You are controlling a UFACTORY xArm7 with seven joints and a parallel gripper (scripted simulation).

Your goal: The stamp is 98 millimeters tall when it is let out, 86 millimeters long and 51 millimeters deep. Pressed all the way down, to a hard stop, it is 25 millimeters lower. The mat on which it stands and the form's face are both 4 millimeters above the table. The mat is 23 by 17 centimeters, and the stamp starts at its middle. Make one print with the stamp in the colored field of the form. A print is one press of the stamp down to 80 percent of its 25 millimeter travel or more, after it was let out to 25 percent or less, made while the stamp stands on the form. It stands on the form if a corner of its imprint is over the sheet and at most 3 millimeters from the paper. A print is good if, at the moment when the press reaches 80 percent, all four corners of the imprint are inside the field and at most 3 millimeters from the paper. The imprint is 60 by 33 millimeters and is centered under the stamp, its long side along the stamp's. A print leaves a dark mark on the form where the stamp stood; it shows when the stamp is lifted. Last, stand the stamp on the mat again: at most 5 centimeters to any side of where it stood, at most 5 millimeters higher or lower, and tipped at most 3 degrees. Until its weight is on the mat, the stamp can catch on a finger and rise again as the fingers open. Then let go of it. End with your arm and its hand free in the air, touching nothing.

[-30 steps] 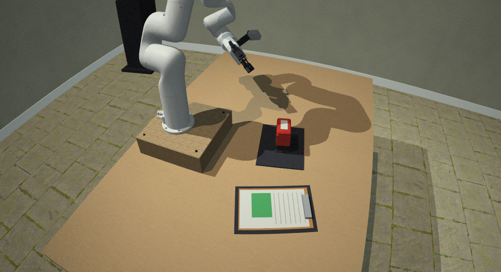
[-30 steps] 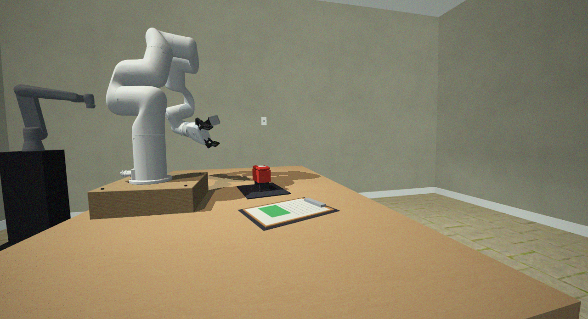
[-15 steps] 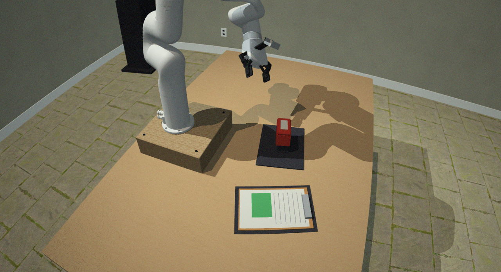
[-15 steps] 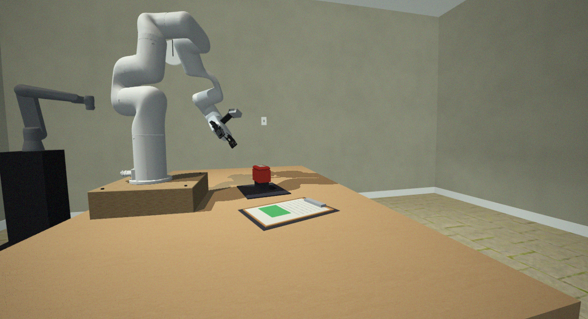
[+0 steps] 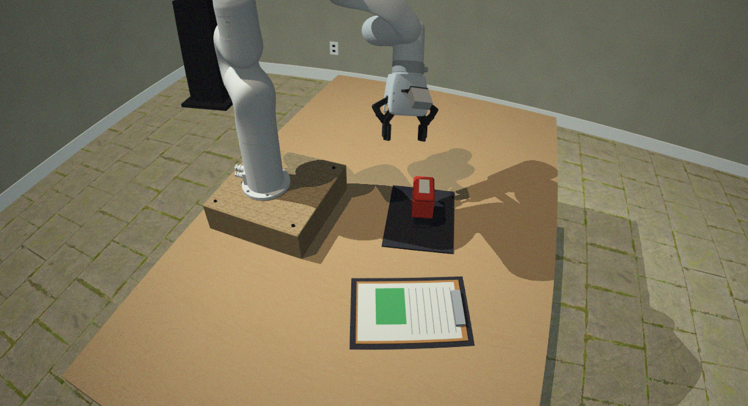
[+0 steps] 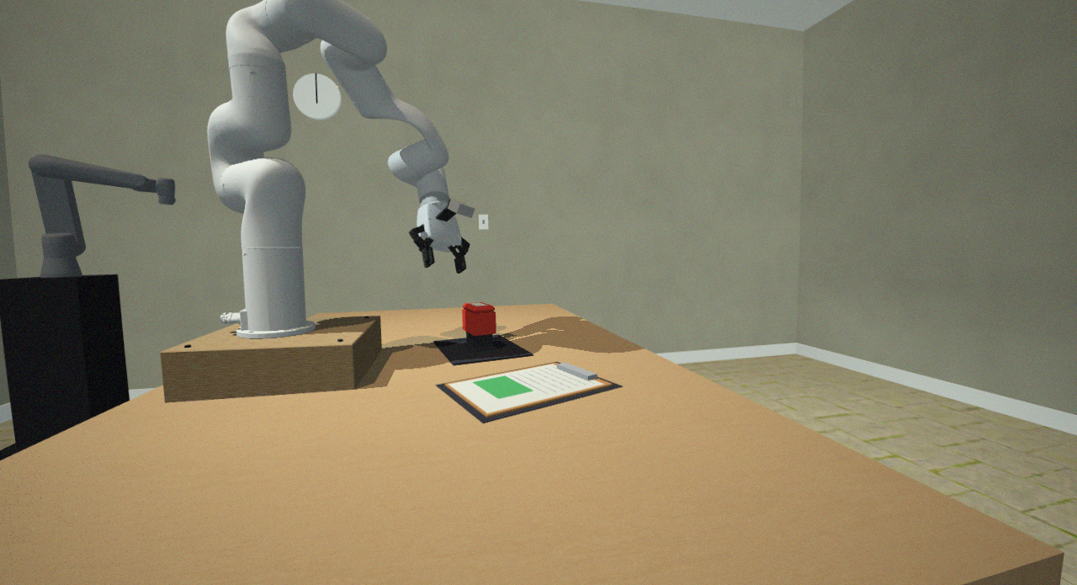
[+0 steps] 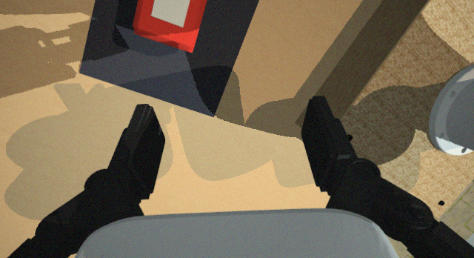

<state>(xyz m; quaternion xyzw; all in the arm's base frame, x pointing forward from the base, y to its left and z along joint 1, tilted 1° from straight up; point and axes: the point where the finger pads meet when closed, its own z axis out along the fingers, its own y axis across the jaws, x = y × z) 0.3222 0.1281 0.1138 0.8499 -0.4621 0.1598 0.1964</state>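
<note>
Now: hand 140 mm above the red stamp, 60 mm to the left of it and 60 mm short of it. From my hand the other things lie so: dark mat: 190 mm below, 60 mm to the right, 60 mm ahead.
</note>
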